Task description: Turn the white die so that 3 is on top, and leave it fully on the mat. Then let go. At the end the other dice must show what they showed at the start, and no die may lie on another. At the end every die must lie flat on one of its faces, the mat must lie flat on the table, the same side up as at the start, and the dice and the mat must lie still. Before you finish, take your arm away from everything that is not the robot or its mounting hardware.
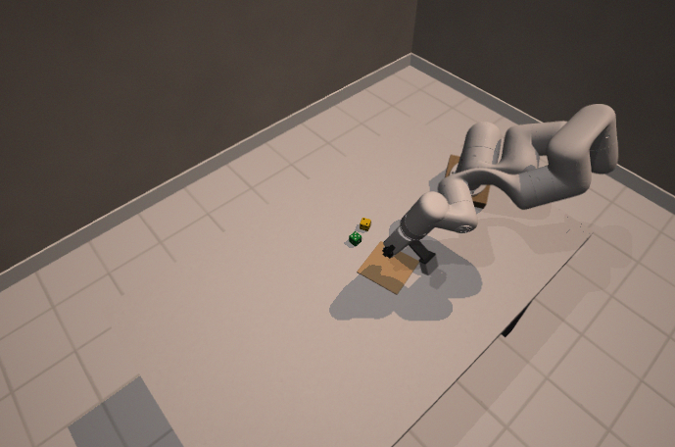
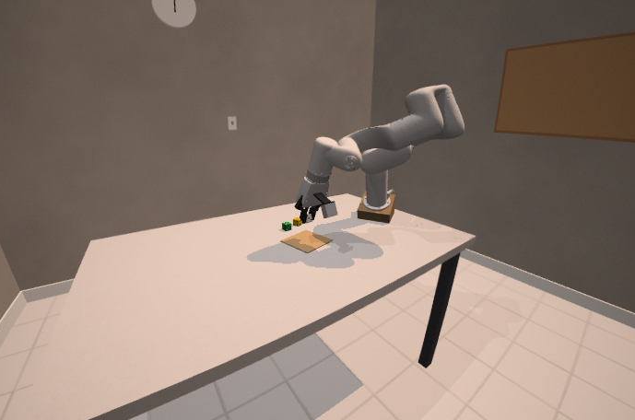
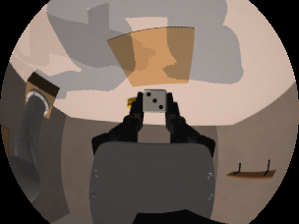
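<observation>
Right now the white die is 20 mm below my hand and 10 mm to the right of it. From my hand the other things lie so: yellow die: 170 mm to the right, 90 mm below, 30 mm behind; then green die: 140 mm to the right, 90 mm below, 30 mm ahead; then mat: 100 mm below, 10 mm to the right.
</observation>
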